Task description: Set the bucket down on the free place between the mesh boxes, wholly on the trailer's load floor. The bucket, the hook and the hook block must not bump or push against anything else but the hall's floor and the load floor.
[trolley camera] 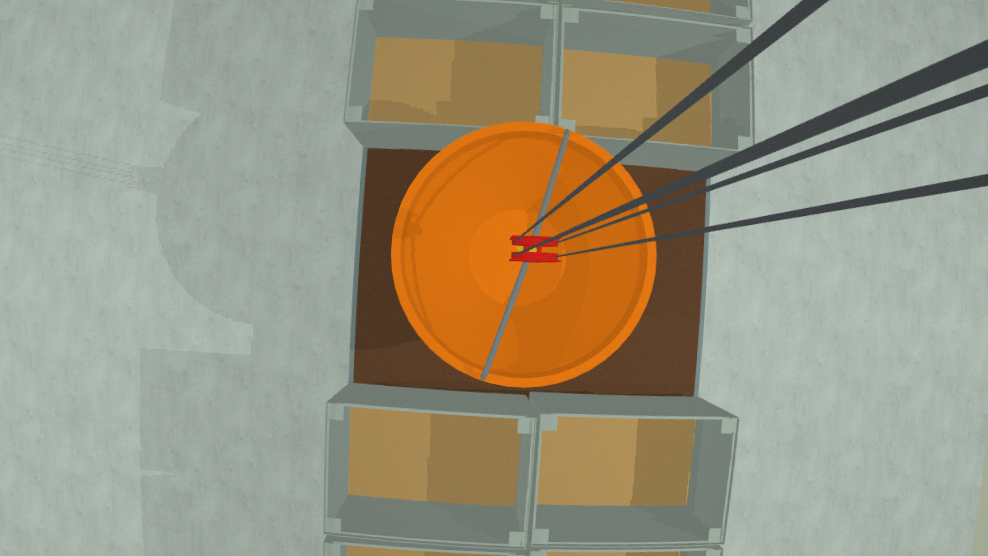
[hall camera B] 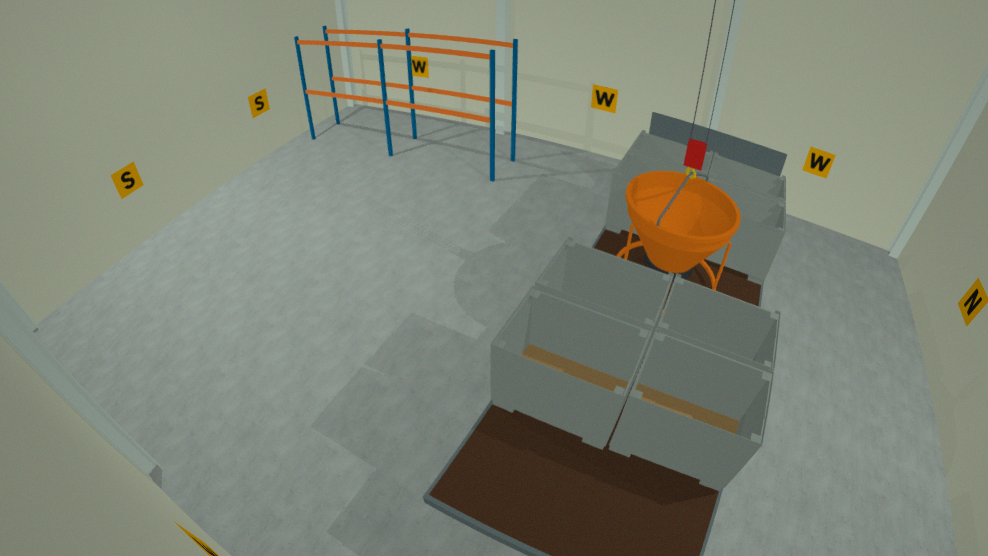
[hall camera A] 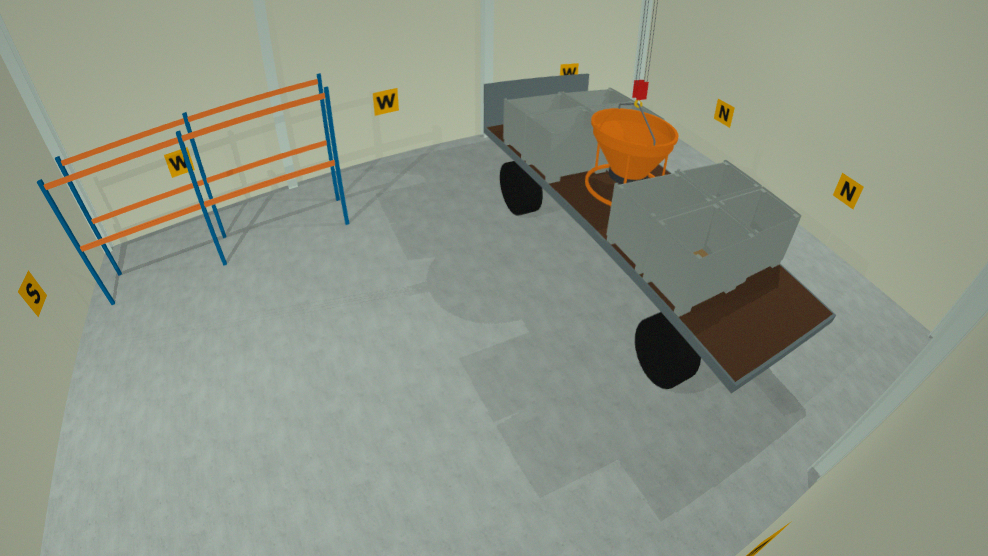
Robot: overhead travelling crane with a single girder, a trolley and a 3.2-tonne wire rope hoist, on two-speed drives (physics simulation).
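Observation:
The orange bucket (hall camera A: 634, 153) (hall camera B: 680, 238) (trolley camera: 442, 276) hangs upright by its grey bail from the yellow hook (hall camera A: 638, 104) (hall camera B: 690, 172) (trolley camera: 526, 248) under the red hook block (hall camera A: 640, 89) (hall camera B: 695, 154) (trolley camera: 542, 257). It is over the brown load floor (hall camera A: 766, 338) (hall camera B: 573, 484) (trolley camera: 677, 345), between the near mesh boxes (hall camera A: 649, 242) (hall camera B: 552, 408) (trolley camera: 428, 399) and the far mesh boxes (hall camera A: 545, 138) (hall camera B: 753, 245) (trolley camera: 386, 134). In the trolley camera, its rim overlaps the far boxes' wall. The foot ring looks raised off the load floor; its lower part is partly hidden in hall camera B.
The trailer's grey end board (hall camera A: 500, 103) (hall camera B: 718, 141) stands behind the far boxes. A rack with blue posts (hall camera A: 343, 200) (hall camera B: 491, 152) and orange beams stands by the W wall. Four ropes run up from the block toward the right edge in the trolley camera.

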